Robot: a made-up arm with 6 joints.
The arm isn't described. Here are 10 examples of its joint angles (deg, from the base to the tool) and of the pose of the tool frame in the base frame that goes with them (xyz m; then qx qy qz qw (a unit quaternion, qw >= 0)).
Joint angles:
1: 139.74 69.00 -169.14 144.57 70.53 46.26
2: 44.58 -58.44 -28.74 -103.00 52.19 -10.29
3: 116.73 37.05 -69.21 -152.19 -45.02 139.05
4: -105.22 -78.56 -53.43 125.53 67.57 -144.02
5: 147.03 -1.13 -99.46 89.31 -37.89 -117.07
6: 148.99 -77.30 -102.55 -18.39 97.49 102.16
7: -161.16 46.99 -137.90 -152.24 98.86 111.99
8: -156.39 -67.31 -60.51 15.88 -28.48 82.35
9: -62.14 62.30 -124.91 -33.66 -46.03 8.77
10: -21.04 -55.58 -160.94 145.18 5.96 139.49
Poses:
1: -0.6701 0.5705 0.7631 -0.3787 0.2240 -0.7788 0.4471
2: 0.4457 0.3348 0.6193 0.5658 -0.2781 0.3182 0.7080
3: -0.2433 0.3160 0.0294 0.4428 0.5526 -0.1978 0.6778
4: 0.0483 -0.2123 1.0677 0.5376 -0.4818 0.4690 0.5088
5: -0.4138 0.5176 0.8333 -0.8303 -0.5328 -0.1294 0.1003
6: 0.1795 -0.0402 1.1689 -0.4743 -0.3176 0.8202 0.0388
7: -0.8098 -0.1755 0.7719 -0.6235 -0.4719 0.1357 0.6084
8: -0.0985 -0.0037 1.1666 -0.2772 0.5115 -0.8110 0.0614
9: 0.5403 -0.6898 0.4057 0.7428 -0.6419 0.1634 0.0974
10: -0.5595 0.1560 1.1787 -0.0041 -0.5518 0.8258 0.1164
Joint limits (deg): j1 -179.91..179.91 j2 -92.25..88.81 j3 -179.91..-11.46 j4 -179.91..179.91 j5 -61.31..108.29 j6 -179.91..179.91
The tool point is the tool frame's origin. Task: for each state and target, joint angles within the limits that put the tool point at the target. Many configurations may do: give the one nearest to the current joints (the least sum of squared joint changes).
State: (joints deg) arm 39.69 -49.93 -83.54 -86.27 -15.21 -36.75
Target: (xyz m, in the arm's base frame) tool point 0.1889 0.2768 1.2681
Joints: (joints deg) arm 42.08 -24.30 -117.86 -77.73 -0.10 -38.85
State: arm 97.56 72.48 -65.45 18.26 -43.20 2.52
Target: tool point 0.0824 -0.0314 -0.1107
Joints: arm 98.12 70.10 -16.50 23.90 -61.31 3.08
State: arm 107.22 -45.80 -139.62 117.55 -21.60 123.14
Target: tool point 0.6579 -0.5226 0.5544
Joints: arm 124.67 -87.56 -171.00 107.69 -47.36 121.97
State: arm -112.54 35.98 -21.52 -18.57 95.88 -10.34
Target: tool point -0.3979 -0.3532 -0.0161
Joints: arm -137.28 40.27 -73.80 -24.06 64.15 -6.74
